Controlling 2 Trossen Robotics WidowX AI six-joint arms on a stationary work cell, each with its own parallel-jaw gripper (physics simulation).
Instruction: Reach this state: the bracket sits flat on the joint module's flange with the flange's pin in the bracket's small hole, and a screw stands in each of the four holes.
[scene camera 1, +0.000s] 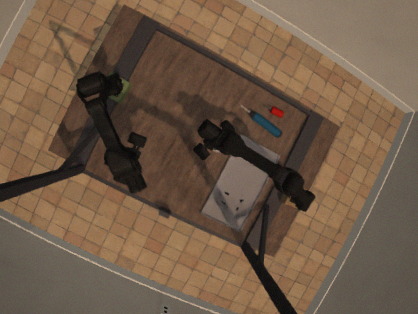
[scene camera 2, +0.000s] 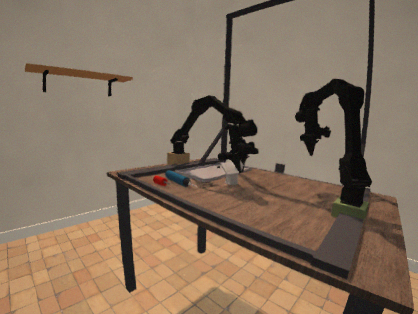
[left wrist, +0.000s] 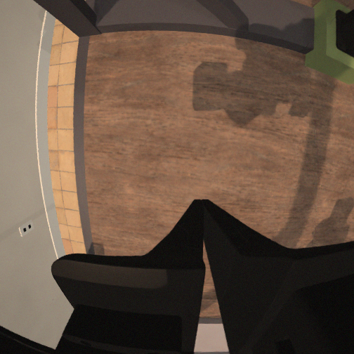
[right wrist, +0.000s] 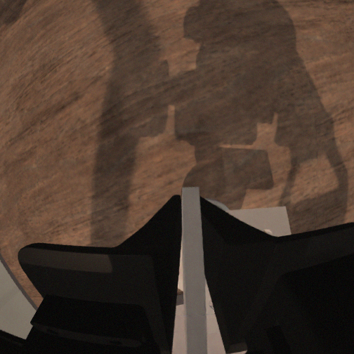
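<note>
My right gripper is shut on the pale bracket. One plate of it stands edge-on between the fingertips, and a flat part with a small hole shows at their right in the right wrist view. The white joint module stands on the table just below the bracket; its rounded rim shows behind the fingers. Whether they touch, and the flange's pin, I cannot tell. Several small dark screws are on the grey tray. My left gripper is shut, empty and high above the table.
A teal-handled screwdriver lies beyond the tray, with a red cylindrical object beside it. Dark rails border the table. A green block is under the left arm's base.
</note>
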